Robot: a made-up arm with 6 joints.
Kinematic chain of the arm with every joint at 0, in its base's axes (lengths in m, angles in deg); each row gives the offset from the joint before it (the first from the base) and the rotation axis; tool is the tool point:
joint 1: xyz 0 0 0.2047 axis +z
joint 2: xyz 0 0 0 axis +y
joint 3: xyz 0 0 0.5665 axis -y
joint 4: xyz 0 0 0 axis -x
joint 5: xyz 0.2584 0 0 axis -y
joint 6: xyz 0 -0.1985 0 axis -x
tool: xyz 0 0 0
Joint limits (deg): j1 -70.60..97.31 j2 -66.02..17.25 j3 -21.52..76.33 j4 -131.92..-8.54 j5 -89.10..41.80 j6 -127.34..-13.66
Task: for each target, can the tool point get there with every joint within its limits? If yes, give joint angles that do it. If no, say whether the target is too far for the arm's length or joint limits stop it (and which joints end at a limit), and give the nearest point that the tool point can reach.
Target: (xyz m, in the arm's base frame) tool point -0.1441 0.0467 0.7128
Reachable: yes | joints -47.01 -48.15 11.56 -68.25 -36.11 -111.70
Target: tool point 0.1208 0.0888 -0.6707
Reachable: no: joint limits stop it (at a limit: joint 2, joint 3) | nearest point 0.1975 0.1452 0.4291 | short by 1.104 m
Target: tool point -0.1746 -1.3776 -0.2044
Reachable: no: too far | nearest point -0.0919 -0.7252 0.6161 | short by 1.052 m
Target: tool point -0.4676 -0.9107 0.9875
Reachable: no: too far | nearest point -0.3044 -0.5928 0.7142 | short by 0.450 m
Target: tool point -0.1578 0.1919 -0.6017
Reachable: no: joint limits stop it (at a limit: joint 1, joint 2, joint 3) | nearest point -0.0565 0.2409 0.4304 | short by 1.038 m
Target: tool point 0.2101 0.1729 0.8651
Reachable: yes | joints 75.03 -4.75 39.79 -37.13 -4.73 -105.56
